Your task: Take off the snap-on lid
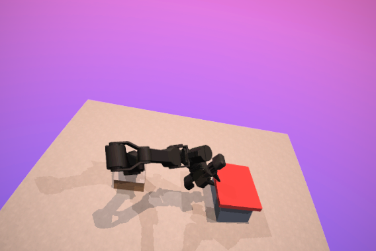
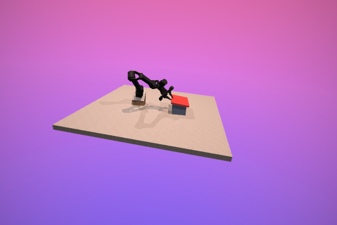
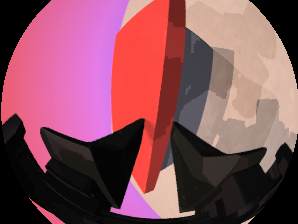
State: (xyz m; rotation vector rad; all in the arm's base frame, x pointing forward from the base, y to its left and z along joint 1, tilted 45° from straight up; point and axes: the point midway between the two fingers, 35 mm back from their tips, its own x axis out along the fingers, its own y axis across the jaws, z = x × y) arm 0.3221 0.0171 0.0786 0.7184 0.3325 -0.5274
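Right now the red lid is 80 mm ahead of my gripper tip and 10 mm to the left of it. Also, from my gripper tip: grey storage box (70 mm ahead, 10 mm to the left, 60 mm below).
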